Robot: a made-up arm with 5 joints. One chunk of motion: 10 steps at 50 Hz.
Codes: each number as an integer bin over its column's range. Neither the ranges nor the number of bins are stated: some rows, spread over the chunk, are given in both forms.
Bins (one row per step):
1: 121 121 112 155 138
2: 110 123 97 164 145
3: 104 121 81 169 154
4: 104 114 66 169 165
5: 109 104 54 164 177
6: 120 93 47 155 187
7: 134 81 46 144 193
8: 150 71 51 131 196
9: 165 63 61 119 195
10: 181 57 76 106 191
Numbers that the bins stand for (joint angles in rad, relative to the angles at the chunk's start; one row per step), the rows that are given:
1: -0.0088 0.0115 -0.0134 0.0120 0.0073
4: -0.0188 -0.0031 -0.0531 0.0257 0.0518
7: -0.0012 -0.0716 -0.0703 0.0012 0.0979
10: 0.0265 -0.1215 -0.0444 -0.0361 0.0946
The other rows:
2: -0.0153 0.0156 -0.0263 0.0208 0.0188
3: -0.0188 0.0115 -0.0401 0.0257 0.0336
5: -0.0159 -0.0238 -0.0634 0.0208 0.0715
6: -0.0094 -0.0467 -0.0695 0.0120 0.0880
8: 0.0082 -0.0924 -0.0660 -0.0116 0.1028
9: 0.0171 -0.1091 -0.0574 -0.0233 0.1012

